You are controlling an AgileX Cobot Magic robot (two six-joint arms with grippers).
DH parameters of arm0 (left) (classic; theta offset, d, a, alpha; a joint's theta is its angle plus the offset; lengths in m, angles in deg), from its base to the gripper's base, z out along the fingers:
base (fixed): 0 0 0 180
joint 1: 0 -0.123 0 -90
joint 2: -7.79 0 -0.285 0
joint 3: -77.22 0 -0.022 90
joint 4: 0 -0.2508 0 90
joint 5: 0 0 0.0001 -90
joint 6: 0 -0.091 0 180
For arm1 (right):
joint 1: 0 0.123 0 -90
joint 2: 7.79 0 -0.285 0
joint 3: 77.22 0 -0.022 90
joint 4: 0 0.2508 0 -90
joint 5: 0 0 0.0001 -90
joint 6: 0 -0.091 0 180
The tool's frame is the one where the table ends.
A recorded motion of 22 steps. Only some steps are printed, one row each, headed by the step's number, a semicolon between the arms.
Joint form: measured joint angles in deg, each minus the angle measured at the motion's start. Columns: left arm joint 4, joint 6, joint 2, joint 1, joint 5, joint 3; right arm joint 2, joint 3, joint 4, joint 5, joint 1, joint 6.
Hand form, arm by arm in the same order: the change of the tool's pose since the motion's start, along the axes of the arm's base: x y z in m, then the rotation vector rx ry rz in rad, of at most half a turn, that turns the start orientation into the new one. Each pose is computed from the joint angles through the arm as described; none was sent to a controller.
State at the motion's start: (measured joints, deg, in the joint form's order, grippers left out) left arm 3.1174 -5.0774 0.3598 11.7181 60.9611 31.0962; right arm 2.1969 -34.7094 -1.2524 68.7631 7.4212 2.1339
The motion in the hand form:
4: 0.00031 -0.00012 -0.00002 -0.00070 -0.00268 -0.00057; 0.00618 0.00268 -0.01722 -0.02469 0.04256 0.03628
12: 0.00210 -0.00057 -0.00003 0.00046 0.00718 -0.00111; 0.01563 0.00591 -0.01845 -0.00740 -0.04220 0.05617
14: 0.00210 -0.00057 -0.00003 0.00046 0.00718 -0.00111; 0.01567 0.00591 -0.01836 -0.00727 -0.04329 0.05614
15: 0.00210 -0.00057 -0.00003 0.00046 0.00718 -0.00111; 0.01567 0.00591 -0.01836 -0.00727 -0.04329 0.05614
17: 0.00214 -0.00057 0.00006 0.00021 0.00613 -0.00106; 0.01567 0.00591 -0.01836 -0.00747 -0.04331 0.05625
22: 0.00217 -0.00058 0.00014 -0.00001 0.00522 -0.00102; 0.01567 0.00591 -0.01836 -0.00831 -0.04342 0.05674
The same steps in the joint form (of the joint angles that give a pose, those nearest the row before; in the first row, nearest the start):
4: 0.05 -0.04 0.00 0.00 -0.23 -0.08; -0.64 3.84 1.26 -0.62 0.00 2.49
12: 0.10 -0.04 -0.59 0.00 -0.30 -0.12; -0.75 6.08 2.68 -7.68 0.00 3.39
14: 0.10 -0.04 -0.59 0.00 -0.30 -0.12; -0.75 6.08 2.68 -7.74 0.00 3.39
15: 0.10 -0.04 -0.59 0.00 -0.30 -0.12; -0.75 6.08 2.68 -7.74 0.00 3.39
17: 0.10 -0.04 -0.59 0.00 -0.36 -0.12; -0.75 6.08 2.68 -7.74 0.00 3.40
22: 0.10 -0.04 -0.59 0.00 -0.41 -0.12; -0.75 6.08 2.68 -7.74 0.00 3.46

